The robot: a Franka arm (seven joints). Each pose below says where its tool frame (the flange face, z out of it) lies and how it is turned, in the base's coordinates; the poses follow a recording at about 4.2 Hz.
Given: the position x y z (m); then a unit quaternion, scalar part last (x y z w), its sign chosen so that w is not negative.
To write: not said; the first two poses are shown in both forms.
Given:
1: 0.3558, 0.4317, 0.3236, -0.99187, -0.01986, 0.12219, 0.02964
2: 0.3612, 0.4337, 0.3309, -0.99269, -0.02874, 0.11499, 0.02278
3: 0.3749, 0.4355, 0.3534, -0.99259, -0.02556, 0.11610, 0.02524
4: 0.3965, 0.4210, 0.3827, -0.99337, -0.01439, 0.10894, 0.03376
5: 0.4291, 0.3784, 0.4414, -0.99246, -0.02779, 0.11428, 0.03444
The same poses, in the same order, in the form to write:
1: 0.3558, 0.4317, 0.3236, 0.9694, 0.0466, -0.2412, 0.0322, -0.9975, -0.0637
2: 0.3612, 0.4337, 0.3309, 0.9719, 0.0623, -0.2270, 0.0518, -0.9973, -0.0518
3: 0.3749, 0.4355, 0.3534, 0.9717, 0.0566, -0.2292, 0.0449, -0.9974, -0.0560
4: 0.3965, 0.4210, 0.3827, 0.9758, 0.0359, -0.2155, 0.0212, -0.9973, -0.0702
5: 0.4291, 0.3784, 0.4414, 0.9723, 0.0630, -0.2249, 0.0473, -0.9961, -0.0747
